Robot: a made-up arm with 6 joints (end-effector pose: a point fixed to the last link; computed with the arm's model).
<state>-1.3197 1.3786 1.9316 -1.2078 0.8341 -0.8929</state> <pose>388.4 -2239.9 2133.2 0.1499 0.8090 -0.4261 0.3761</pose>
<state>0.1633 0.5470 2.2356 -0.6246 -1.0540 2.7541</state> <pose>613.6 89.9 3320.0 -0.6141 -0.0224 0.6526 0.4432</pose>
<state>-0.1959 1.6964 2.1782 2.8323 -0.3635 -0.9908</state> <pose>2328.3 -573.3 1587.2 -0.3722 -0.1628 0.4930 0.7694</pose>
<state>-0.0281 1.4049 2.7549 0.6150 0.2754 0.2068</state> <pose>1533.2 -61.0 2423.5 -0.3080 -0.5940 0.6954 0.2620</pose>
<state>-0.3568 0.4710 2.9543 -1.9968 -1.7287 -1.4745</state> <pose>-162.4 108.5 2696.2 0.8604 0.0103 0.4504 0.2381</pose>
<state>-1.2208 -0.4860 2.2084 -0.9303 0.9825 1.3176</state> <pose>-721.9 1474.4 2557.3 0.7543 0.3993 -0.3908 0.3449</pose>
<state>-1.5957 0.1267 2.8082 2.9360 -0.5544 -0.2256</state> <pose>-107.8 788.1 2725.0 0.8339 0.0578 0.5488 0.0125</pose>
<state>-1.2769 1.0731 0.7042 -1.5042 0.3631 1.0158</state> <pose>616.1 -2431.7 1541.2 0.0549 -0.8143 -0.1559 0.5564</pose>
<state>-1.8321 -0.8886 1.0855 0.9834 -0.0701 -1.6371</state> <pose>385.5 1571.1 2945.7 -0.4432 -0.4654 0.6949 0.3225</pose>
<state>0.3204 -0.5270 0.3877 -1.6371 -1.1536 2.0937</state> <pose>-154.8 21.1 3268.2 -0.1013 0.1762 -0.9767 0.0686</pose>
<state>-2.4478 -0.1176 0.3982 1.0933 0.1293 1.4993</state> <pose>-689.7 -491.2 3252.8 -0.0441 0.5518 -0.4331 0.7113</pose>
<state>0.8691 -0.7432 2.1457 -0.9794 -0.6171 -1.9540</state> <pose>-1278.1 -1514.4 2222.0 -0.5665 -0.4385 -0.2518 0.6507</pose>
